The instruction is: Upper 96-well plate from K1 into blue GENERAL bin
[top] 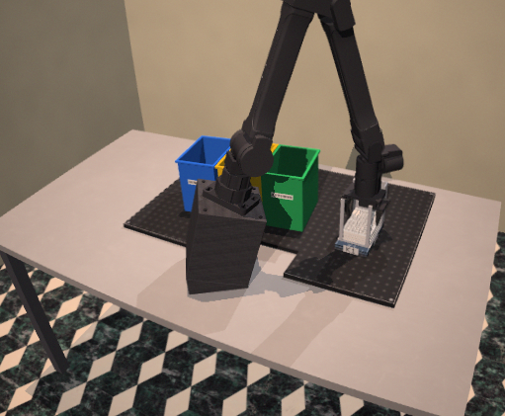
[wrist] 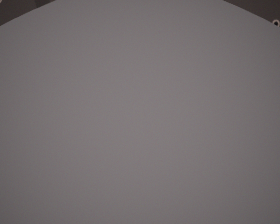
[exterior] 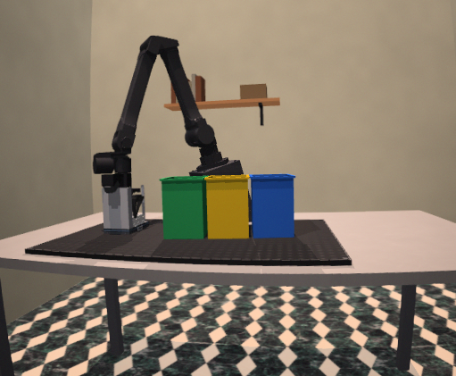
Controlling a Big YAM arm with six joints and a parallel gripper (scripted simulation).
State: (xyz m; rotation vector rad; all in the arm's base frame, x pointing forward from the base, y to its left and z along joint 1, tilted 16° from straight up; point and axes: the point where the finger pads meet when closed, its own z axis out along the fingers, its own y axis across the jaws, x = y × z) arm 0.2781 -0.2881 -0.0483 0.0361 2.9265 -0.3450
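Now: the yellow bin 360 mm to the left of my hand, 40 mm above it and 10 mm ahead of it. Round my hand: blue bin (500 mm to the left, 40 mm above); green bin (230 mm to the left, 40 mm above, 30 mm ahead).
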